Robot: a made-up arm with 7 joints.
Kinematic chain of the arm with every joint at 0, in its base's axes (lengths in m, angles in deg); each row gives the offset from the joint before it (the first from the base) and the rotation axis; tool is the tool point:
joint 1: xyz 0 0 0.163 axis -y
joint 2: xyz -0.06 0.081 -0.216 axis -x
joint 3: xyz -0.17 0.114 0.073 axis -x
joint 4: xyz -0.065 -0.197 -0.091 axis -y
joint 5: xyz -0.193 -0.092 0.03 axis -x
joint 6: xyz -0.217 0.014 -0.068 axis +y
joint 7: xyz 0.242 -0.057 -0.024 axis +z
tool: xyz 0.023 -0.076 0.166
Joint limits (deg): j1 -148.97..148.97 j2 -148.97..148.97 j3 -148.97..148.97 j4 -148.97..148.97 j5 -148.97..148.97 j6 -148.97..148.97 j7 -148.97..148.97
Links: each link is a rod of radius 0.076 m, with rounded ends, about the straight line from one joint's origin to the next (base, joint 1, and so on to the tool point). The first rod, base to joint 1, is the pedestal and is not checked.
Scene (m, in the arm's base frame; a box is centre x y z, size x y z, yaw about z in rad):
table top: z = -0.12
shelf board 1: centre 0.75 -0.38 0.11 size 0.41 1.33 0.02 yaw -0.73
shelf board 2: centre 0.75 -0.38 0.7 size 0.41 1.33 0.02 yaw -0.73
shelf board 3: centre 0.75 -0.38 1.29 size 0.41 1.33 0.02 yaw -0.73
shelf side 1: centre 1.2 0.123 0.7 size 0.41 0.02 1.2 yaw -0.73
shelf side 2: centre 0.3 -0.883 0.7 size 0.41 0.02 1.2 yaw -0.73
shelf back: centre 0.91 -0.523 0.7 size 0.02 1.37 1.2 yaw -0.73
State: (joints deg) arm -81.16 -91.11 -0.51 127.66 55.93 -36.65 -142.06
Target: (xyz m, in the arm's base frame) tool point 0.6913 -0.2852 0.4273
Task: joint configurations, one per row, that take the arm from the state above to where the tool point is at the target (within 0.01 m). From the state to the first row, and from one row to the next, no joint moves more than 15 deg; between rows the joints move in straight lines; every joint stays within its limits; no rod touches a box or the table.
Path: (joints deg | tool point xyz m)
1: -86.42 -78.84 13.44 122.49 53.62 -36.01 -140.40 | -0.4421 0.3717 0.3419
2: -91.68 -66.57 27.39 117.32 51.32 -35.37 -138.73 | -0.5401 0.2147 0.4234
3: -96.95 -54.30 41.35 112.15 49.01 -34.73 -137.07 | -0.5332 0.0168 0.5132
4: -102.21 -42.03 55.30 106.98 46.71 -34.10 -135.40 | -0.4132 -0.1703 0.5816
5: -107.47 -29.76 69.25 101.81 44.40 -33.46 -133.74 | -0.2035 -0.2959 0.6042
6: -112.73 -17.49 83.20 96.64 42.10 -32.82 -132.07 | 0.0473 -0.3237 0.5735
7: -117.99 -5.22 97.15 91.47 39.79 -32.18 -130.41 | 0.2810 -0.2420 0.5037
8: -123.26 7.05 111.11 86.30 37.48 -31.54 -128.74 | 0.4482 -0.0676 0.4273
9: -129.68 -0.58 109.76 77.99 31.83 -42.97 -124.81 | 0.5081 -0.1404 0.4407
10: -136.11 -8.21 108.42 69.68 26.17 -54.40 -120.89 | 0.5695 -0.1996 0.4470
11: -142.54 -15.84 107.07 61.37 20.51 -65.82 -116.96 | 0.6313 -0.2472 0.4430
12: -148.97 -23.47 105.73 53.05 14.85 -77.25 -113.03 | 0.6914 -0.2851 0.4273

